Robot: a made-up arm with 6 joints.
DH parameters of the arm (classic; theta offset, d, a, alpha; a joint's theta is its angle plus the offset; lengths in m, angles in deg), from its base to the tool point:
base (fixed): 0 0.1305 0 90
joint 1: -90 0.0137 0.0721 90
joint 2: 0 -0.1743 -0.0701 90
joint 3: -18.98 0 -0.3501 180
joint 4: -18.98 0.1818 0.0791 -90
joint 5: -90 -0.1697 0.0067 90
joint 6: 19.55 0 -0.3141 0
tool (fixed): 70.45 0.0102 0 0
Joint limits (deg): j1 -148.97..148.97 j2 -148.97..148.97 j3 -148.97..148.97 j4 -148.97..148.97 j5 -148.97..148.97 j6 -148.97..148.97
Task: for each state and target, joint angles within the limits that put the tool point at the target. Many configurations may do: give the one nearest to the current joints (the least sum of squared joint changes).
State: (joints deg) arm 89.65 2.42 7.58 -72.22 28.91 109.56
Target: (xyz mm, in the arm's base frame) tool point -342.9 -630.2 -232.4
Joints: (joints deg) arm 102.64 -22.40 -3.03 -69.22 28.53 114.61
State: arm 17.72 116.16 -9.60 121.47 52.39 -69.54
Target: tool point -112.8 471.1 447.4
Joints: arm 37.87 71.25 4.47 124.61 51.84 -115.75
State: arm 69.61 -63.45 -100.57 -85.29 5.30 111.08
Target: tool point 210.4 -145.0 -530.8
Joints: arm 64.83 -60.88 -99.10 -101.16 -16.86 119.69
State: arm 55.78 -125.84 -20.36 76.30 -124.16 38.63
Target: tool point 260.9 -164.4 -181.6
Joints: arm 74.60 -105.83 26.60 34.80 -127.64 57.92
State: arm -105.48 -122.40 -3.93 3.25 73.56 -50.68
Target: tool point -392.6 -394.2 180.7
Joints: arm -99.65 -120.35 -12.72 -0.55 61.29 -64.32
